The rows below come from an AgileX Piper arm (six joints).
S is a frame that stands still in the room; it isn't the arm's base.
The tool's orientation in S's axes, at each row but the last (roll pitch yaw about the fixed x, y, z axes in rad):
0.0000, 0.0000, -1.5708
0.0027, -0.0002, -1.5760
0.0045, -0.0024, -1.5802
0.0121, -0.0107, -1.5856
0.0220, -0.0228, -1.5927
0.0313, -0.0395, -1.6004
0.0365, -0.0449, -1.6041
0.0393, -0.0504, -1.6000
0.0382, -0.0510, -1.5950
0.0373, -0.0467, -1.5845
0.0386, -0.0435, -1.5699
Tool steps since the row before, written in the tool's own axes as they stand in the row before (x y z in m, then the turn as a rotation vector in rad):
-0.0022, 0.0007, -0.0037, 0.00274, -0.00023, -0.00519
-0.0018, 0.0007, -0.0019, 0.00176, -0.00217, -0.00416
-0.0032, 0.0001, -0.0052, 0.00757, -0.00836, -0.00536
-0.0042, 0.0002, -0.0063, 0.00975, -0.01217, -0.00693
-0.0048, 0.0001, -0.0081, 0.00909, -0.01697, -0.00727
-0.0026, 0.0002, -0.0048, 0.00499, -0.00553, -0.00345
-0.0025, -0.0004, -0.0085, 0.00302, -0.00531, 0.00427
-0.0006, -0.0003, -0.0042, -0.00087, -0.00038, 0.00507
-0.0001, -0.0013, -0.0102, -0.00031, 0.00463, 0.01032
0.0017, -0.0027, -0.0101, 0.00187, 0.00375, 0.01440
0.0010, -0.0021, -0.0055, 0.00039, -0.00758, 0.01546
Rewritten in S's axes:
0.0007, 0.0022, -0.0037, -0.00023, -0.00274, -0.00519
0.0007, 0.0018, -0.0019, -0.00217, -0.00175, -0.00417
0.0002, 0.0032, -0.0052, -0.00841, -0.00750, -0.00538
0.0003, 0.0041, -0.0063, -0.01223, -0.00965, -0.00697
0.0004, 0.0046, -0.0082, -0.01700, -0.00889, -0.00743
0.0004, 0.0024, -0.0049, -0.00557, -0.00497, -0.00342
0.0000, 0.0021, -0.0086, -0.00555, -0.00265, 0.00420
-0.0001, 0.0004, -0.0042, -0.00055, 0.00114, 0.00500
-0.0009, -0.0004, -0.0102, 0.00425, 0.00074, 0.01046
-0.0024, -0.0021, -0.0101, 0.00319, -0.00123, 0.01460
-0.0019, -0.0012, -0.0055, -0.00817, 0.00026, 0.01516

